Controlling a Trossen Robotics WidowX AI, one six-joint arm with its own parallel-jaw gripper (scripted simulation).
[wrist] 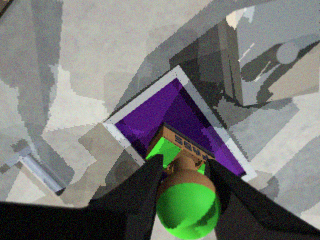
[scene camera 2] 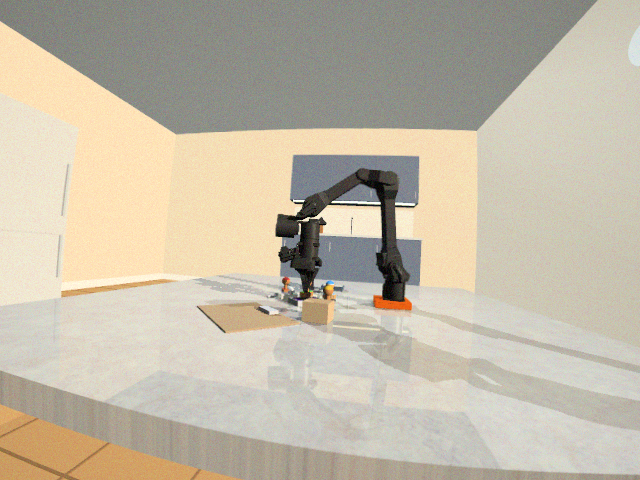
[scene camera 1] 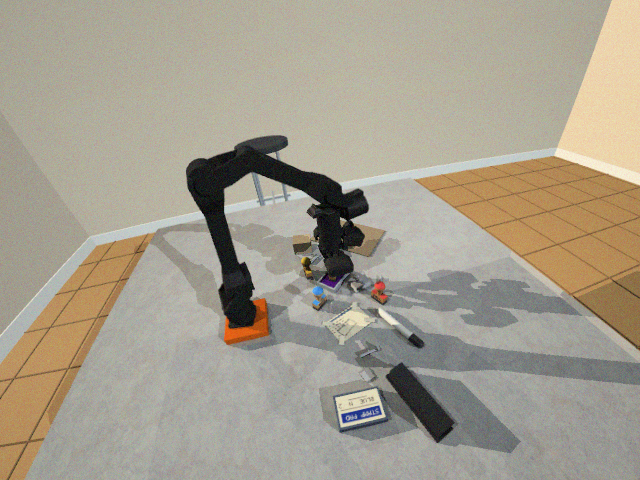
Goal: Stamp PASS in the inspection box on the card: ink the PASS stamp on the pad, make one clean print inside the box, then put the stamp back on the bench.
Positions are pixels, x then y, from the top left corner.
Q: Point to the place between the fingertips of my gripper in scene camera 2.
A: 306,291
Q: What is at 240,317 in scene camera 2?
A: A cardboard sheet.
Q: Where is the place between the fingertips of my gripper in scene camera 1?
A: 333,270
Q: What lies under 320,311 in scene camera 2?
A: A small cardboard box.
